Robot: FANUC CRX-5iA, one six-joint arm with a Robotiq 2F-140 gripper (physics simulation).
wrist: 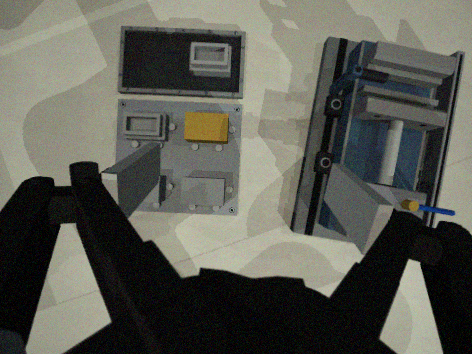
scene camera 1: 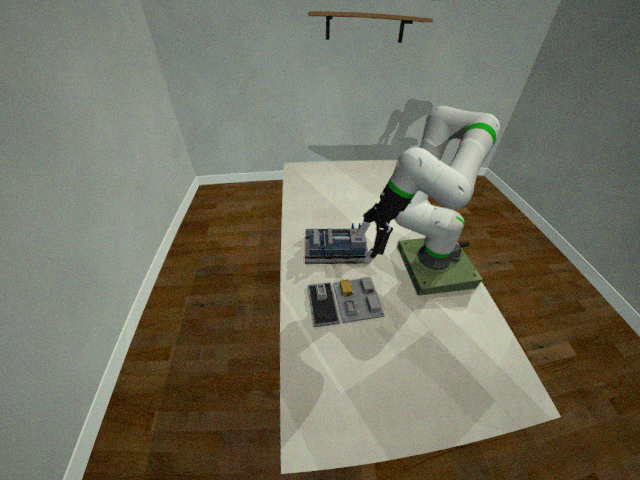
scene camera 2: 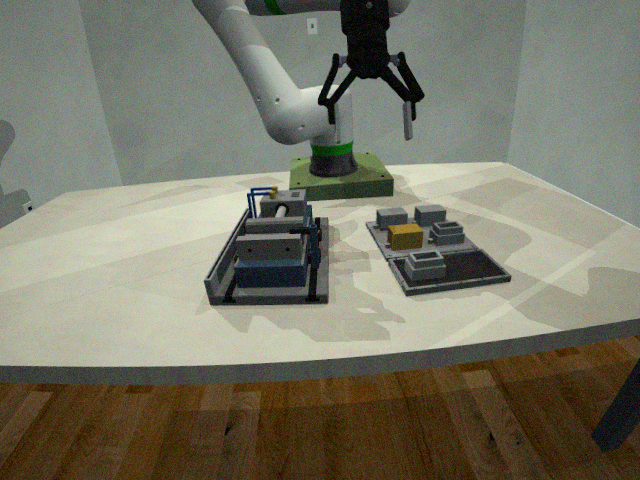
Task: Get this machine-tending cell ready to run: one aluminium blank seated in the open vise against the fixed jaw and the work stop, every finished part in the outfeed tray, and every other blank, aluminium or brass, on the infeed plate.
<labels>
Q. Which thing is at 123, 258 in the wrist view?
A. My gripper.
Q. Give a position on a brass blank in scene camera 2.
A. At 409, 236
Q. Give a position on a dark outfeed tray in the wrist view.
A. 148, 59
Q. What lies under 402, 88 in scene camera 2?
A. My gripper.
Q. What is my gripper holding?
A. Nothing.
</labels>
